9 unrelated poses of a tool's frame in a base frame.
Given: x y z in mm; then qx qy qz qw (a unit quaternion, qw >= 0).
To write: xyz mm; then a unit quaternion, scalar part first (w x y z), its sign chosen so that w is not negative. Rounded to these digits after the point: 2 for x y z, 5 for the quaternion.
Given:
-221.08, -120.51, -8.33, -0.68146, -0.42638, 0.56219, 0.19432
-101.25, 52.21, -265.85, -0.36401, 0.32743, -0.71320, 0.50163
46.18, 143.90, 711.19, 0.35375, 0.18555, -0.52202, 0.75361
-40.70, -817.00, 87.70, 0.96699, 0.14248, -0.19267, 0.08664
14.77, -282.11, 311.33, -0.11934, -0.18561, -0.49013, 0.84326
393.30, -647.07, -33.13, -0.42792, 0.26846, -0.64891, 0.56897
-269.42, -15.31, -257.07, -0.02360, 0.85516, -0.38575, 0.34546
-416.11, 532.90, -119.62, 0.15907, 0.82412, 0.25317, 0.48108
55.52, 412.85, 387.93, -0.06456, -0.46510, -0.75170, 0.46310
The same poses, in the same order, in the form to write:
-221.08, -120.51, -8.33, 0.19432, -0.68146, -0.42638, 0.56219
-101.25, 52.21, -265.85, 0.50163, -0.36401, 0.32743, -0.71320
46.18, 143.90, 711.19, 0.75361, 0.35375, 0.18555, -0.52202
-40.70, -817.00, 87.70, 0.08664, 0.96699, 0.14248, -0.19267
14.77, -282.11, 311.33, 0.84326, -0.11934, -0.18561, -0.49013
393.30, -647.07, -33.13, 0.56897, -0.42792, 0.26846, -0.64891
-269.42, -15.31, -257.07, 0.34546, -0.02360, 0.85516, -0.38575
-416.11, 532.90, -119.62, 0.48108, 0.15907, 0.82412, 0.25317
55.52, 412.85, 387.93, 0.46310, -0.06456, -0.46510, -0.75170

